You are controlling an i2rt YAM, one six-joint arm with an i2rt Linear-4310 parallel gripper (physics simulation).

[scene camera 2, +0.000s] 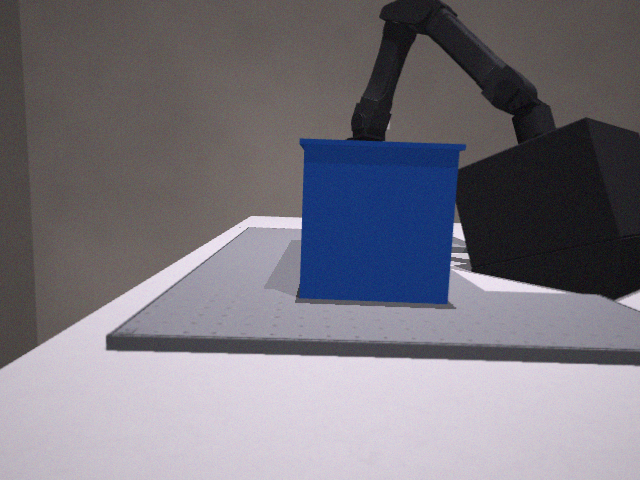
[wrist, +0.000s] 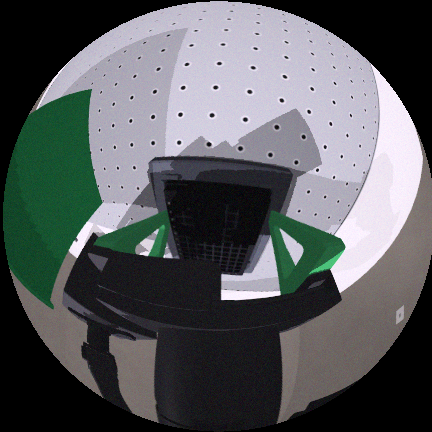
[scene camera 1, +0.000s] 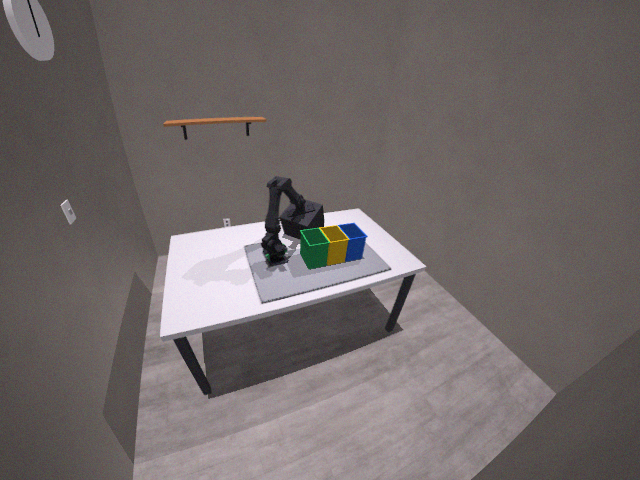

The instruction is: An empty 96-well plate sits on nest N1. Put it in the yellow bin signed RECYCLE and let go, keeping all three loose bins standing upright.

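Places are measured from the arm's base along level axes (x right, y ahead, z up), in millimetres.
Where they show: gripper, fingertip midpoint: [wrist: 219,215] [scene camera 1: 276,258]; arm's base at its link origin: [scene camera 2: 541,152] [wrist: 98,324] [scene camera 1: 301,210].
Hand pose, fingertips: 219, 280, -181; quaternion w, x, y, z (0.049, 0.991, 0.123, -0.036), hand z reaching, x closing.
Things, the pixels of their top centre, and the offset from my fingertips, as dx, dy, dz. Level surfaces: height alone.
- black 96-well plate at its top centre: [wrist: 212,245] [scene camera 1: 275,254] +3, -33, +10
- dark grey nest at its top centre: [wrist: 214,238] [scene camera 1: 275,255] +3, -33, +0
- yellow bin at its top centre: [scene camera 1: 333,233] -363, +23, +164
- green bin at its top centre: [scene camera 1: 314,236] -234, +36, +164
- blue bin at its top centre: [scene camera 2: 375,145] [scene camera 1: 352,230] -493, +11, +164
- grey perforated board at its surface level: dz -16
- white table at its surface level: dz -29
The black 96-well plate [wrist: 217,197] sits in the dark grey nest [wrist: 225,165] in the wrist view. My gripper [wrist: 219,215] [scene camera 1: 276,257] is open and low over the nest, with one green fingertip beside each long side of the plate; I cannot tell whether they touch it. The yellow bin [scene camera 1: 337,253] stands upright between the green bin [scene camera 1: 315,255] [wrist: 50,190] and the blue bin [scene camera 1: 355,248] [scene camera 2: 379,227], both upright. No sign can be read. The blue bin hides the gripper, the nest and the other bins in scene view 2.
The bins and nest stand on a grey perforated board [scene camera 1: 310,284] [scene camera 2: 206,315] [wrist: 235,75] on the white table [scene camera 1: 206,304] [scene camera 2: 310,413]. The black arm base [scene camera 1: 305,219] [scene camera 2: 542,206] is behind the bins. The green bin's wall is on the left in the wrist view.
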